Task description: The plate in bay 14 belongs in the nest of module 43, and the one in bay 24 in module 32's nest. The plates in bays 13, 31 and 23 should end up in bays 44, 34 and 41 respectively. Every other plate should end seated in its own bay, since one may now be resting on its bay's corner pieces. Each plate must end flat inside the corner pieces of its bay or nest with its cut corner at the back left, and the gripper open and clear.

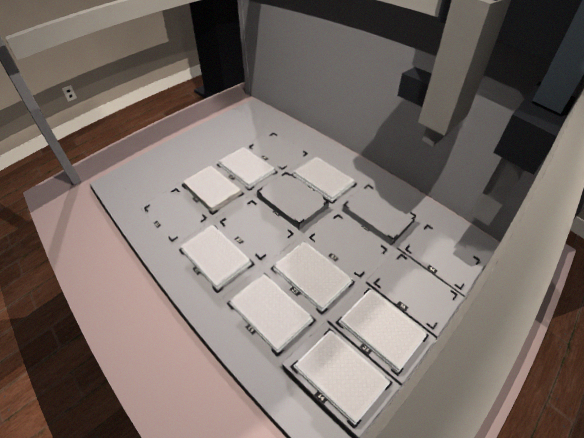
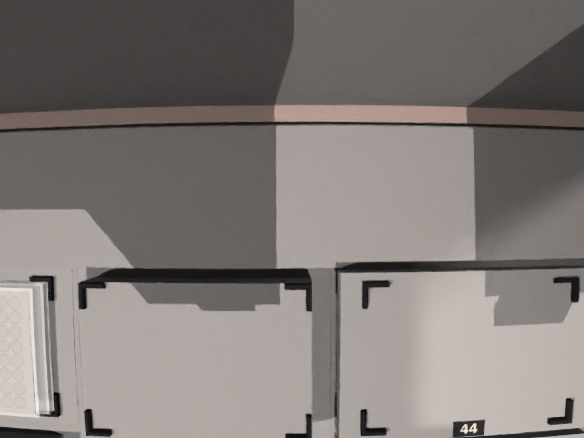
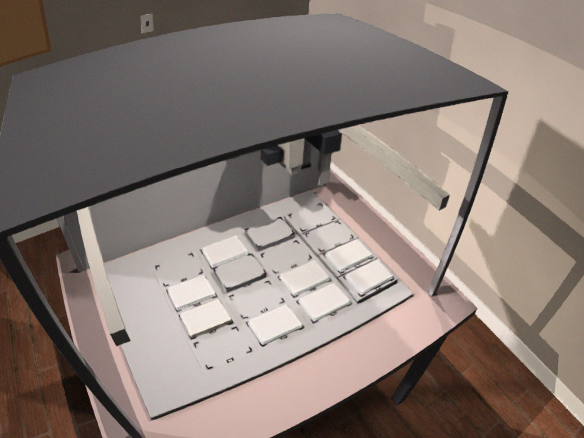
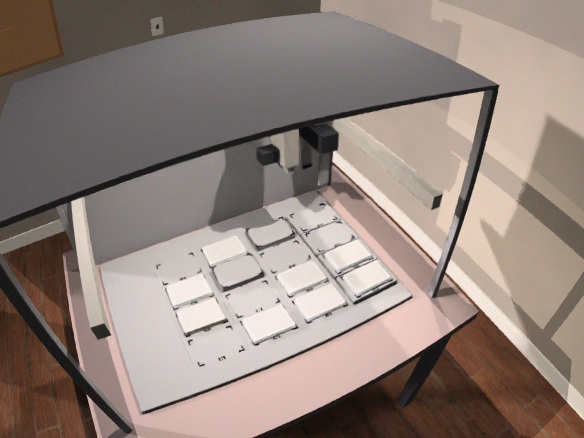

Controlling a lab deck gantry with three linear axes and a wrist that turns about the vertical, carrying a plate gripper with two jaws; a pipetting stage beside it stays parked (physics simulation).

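Places are measured from the robot's base along level axes (x ahead, y right, z down), in millimetres.
Where they show: gripper, between the fingertips: (image 1: 490,202) (image 3: 314,175) (image 4: 314,175); robot's base, origin of its link: (image 1: 145,208) (image 3: 208,368) (image 4: 200,365).
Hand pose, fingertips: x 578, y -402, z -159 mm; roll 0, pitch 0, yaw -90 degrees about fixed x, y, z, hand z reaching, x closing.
Note:
Each offset is from my fingertips to the top centre of the thing. "pt": to the spot under its first point.
Plates in bays 14 {dz +130, dx -22, dy +359 mm} (image 1: 342,375) (image 3: 370,276), 24 (image 1: 382,330) (image 3: 349,255), 13 (image 1: 272,312) (image 3: 324,301), 23 (image 1: 312,275) (image 3: 304,278) and 31 {dz +145, dx -514, dy +145 mm} (image 1: 246,166) (image 3: 191,292) lie within their corner pieces. The plate in bay 21 {pt dz +145, dx -505, dy +253 mm} (image 1: 212,187) (image 3: 206,317) shows a darker right side and may sit higher. Module 43 {dz +137, dx -186, dy +38 mm} (image 1: 380,212) (image 2: 195,370) and module 32 {dz +137, dx -349, dy +144 mm} (image 1: 294,197) (image 3: 239,271) have empty nests. Bays 44 {pt dz +145, dx -30, dy +35 mm} (image 1: 440,252) (image 2: 425,355), 34 (image 1: 417,290) and 41 {pt dz +159, dx -507, dy +38 mm} (image 1: 279,151) are empty. The gripper's jaws cannot be made out; no held plate shows.
Other plates lie in bays 12 {dz +145, dx -350, dy +359 mm} (image 1: 215,256) and 42 {dz +145, dx -350, dy +38 mm} (image 1: 324,177) (image 2: 15,345). A beige column (image 1: 457,65) and a dark box (image 1: 525,140) hang high over the back right. A pale beam (image 3: 102,280) runs along the left, and a grey wall (image 1: 325,75) stands behind the deck.

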